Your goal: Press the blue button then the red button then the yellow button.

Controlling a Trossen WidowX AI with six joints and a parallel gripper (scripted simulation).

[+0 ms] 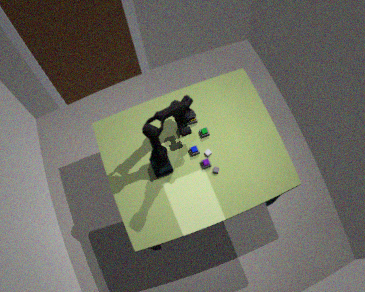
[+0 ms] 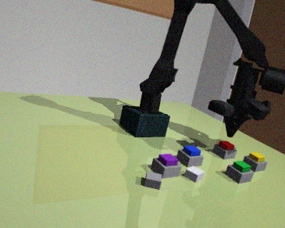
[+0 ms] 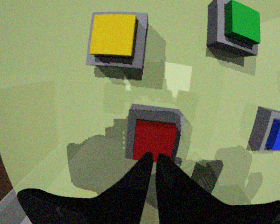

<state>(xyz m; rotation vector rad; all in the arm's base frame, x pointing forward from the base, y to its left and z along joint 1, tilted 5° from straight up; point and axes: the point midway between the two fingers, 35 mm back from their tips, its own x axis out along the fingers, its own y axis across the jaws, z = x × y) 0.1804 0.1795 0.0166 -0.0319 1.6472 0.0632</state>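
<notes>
Now: the red button 30 mm below my gripper tip. Also, from my gripper tip: green button: 120 mm ahead, 60 mm to the right, 30 mm below; blue button: 30 mm ahead, 150 mm to the right, 30 mm below; yellow button: 80 mm ahead, 50 mm to the left, 30 mm below.
</notes>
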